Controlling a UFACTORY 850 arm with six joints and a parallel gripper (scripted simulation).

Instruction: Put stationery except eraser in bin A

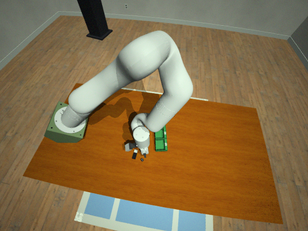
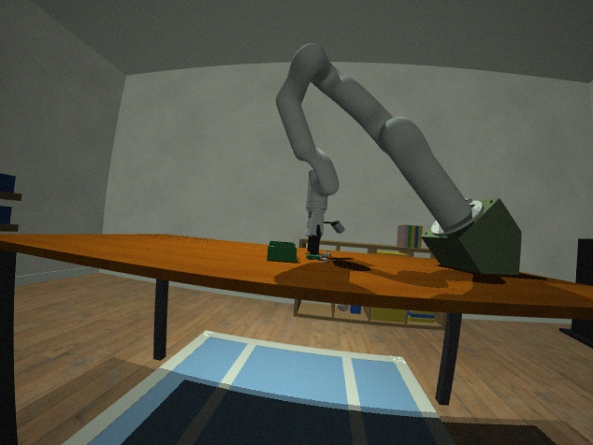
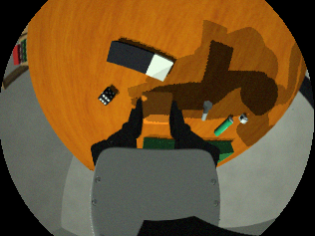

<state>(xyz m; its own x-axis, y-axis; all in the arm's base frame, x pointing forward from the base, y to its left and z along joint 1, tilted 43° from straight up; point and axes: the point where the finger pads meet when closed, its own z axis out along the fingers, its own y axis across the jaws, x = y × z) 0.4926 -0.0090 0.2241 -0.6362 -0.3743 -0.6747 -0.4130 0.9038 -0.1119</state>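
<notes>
The eraser lies 50 mm behind my hand, 50 mm to the right of it and 20 mm below it. Round my hand: white bolt: 50 mm behind, 60 mm to the left, 20 mm below; green cylinder: 40 mm behind, 140 mm to the left, 10 mm below; orange pad: 20 mm below.
</notes>
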